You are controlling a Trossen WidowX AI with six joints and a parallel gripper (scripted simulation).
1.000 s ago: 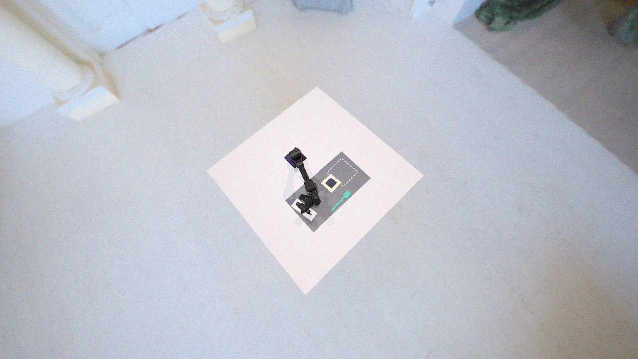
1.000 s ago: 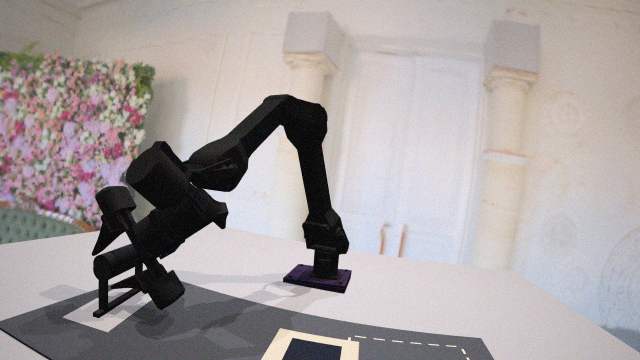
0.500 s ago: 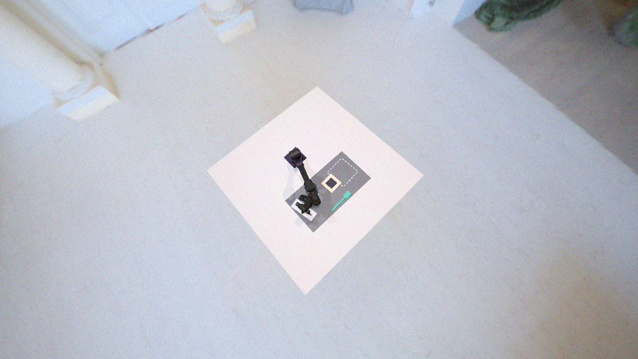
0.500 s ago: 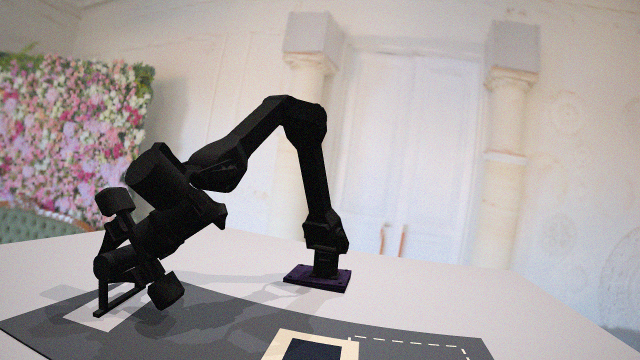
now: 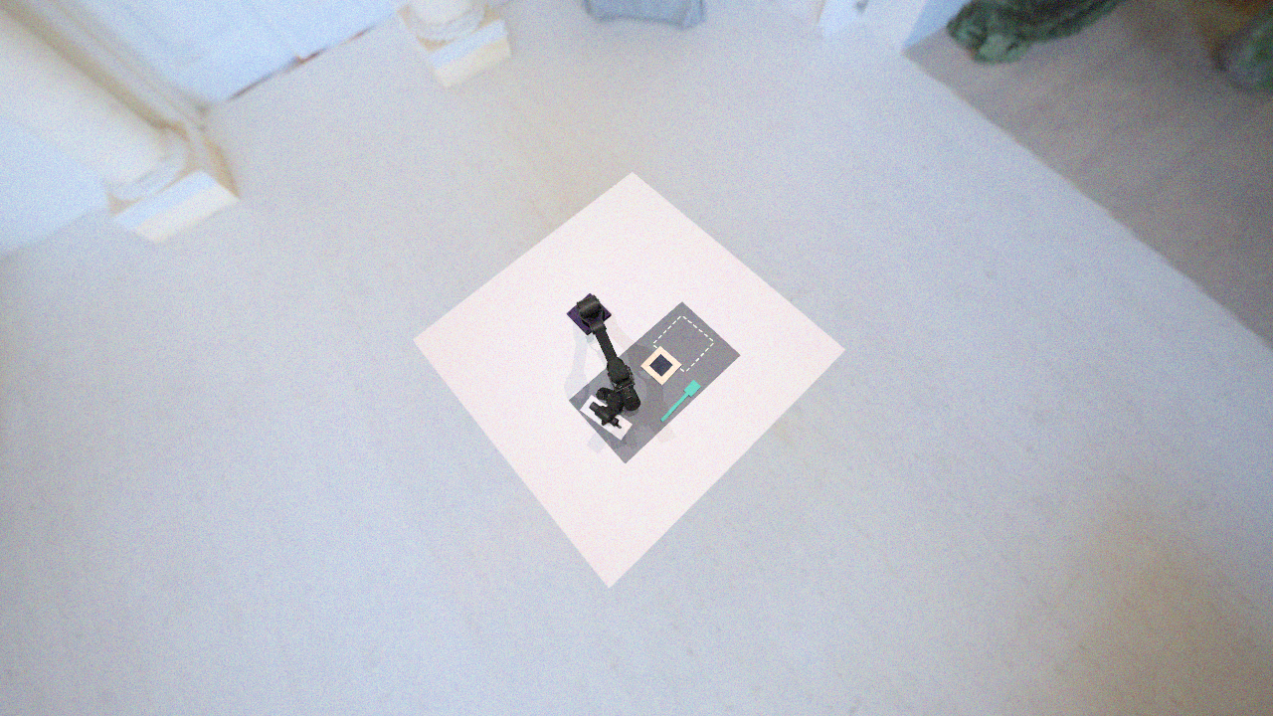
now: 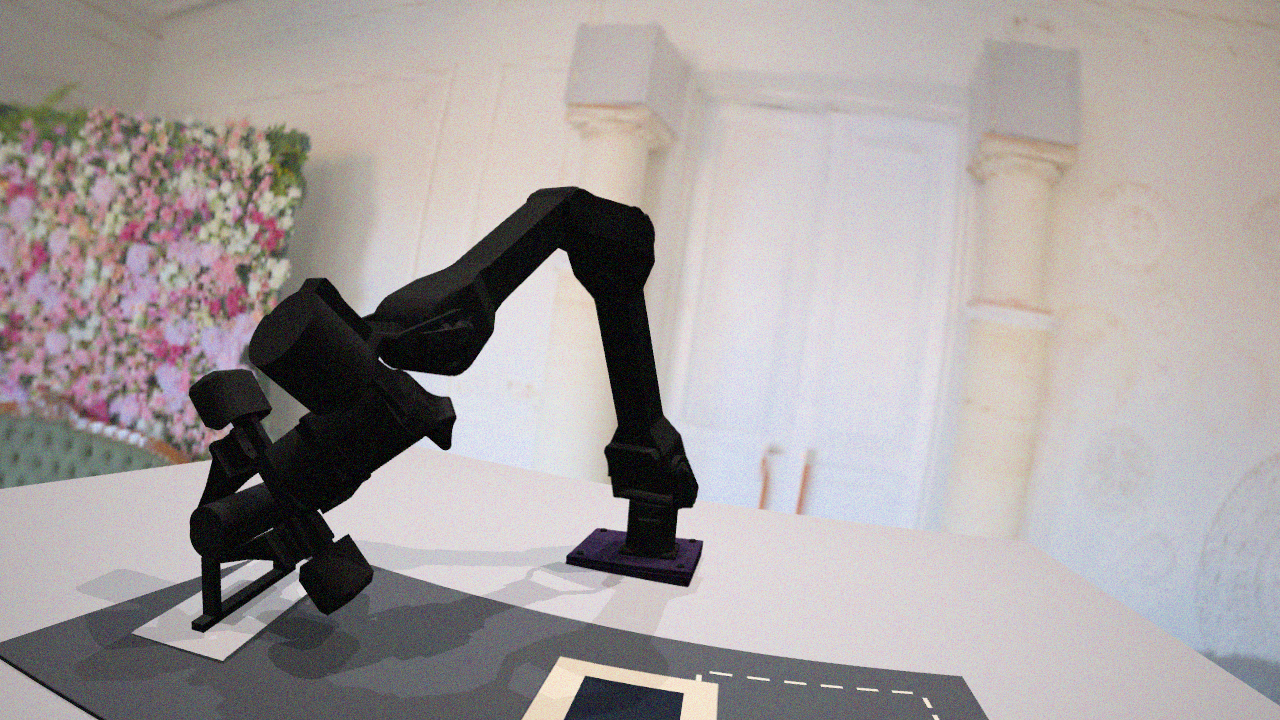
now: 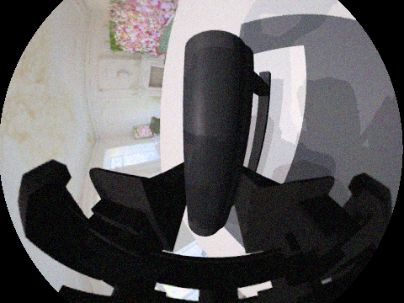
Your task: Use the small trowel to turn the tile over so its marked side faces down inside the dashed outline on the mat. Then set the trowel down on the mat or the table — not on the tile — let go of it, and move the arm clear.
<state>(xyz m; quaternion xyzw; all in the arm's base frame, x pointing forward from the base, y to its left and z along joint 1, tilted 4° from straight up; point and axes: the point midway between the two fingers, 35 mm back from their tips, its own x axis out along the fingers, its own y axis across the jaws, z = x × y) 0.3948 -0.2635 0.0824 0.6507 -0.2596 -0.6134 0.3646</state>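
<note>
The grey mat lies 280 mm to the left of my gripper tip and 70 mm below it. The rest, counted from my gripper tip: teal trowel: 140 mm ahead, 290 mm to the left, 50 mm below; dark trowel: 30 mm to the left, 10 mm below; tile: 20 mm behind, 330 mm to the left, 50 mm below.
</note>
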